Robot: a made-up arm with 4 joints.
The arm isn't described. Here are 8 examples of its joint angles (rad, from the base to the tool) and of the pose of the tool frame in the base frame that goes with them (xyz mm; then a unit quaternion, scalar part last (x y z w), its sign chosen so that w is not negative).
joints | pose
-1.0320 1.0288 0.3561 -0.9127 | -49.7 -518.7 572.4 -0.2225 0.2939 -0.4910 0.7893
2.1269 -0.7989 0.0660 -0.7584 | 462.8 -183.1 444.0 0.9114 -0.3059 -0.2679 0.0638
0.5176 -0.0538 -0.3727 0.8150 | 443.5 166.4 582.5 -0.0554 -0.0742 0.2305 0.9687
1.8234 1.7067 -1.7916 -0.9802 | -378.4 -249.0 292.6 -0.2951 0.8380 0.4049 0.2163
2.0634 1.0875 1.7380 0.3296 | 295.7 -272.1 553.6 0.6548 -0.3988 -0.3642 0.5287
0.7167 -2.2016 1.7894 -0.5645 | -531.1 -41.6 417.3 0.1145 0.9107 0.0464 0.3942
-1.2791 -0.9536 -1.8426 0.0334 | 132.4 -398.0 605.0 -0.5460 0.4796 -0.1931 0.6592
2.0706 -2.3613 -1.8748 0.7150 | 245.8 -359.0 616.4 0.5321 -0.4216 -0.3242 0.6589
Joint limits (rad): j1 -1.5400..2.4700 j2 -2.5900..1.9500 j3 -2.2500..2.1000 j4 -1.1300..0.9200
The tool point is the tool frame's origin. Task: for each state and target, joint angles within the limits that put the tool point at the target. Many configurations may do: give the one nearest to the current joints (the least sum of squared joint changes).
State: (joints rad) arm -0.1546 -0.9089 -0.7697 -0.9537
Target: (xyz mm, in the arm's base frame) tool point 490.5 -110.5 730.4
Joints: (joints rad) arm -0.3124 -1.2541 -0.8677 -0.2702
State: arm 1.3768 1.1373 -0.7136 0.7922
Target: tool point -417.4 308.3 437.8
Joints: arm 0.6398 1.0552 -1.4121 0.8622
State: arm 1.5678 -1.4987 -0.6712 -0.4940
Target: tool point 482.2 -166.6 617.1
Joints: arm 0.7724 -0.7908 -0.4217 -0.3126
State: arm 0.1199 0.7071 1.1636 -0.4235
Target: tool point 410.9 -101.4 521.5
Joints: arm -0.0570 1.2545 1.2983 -0.0101
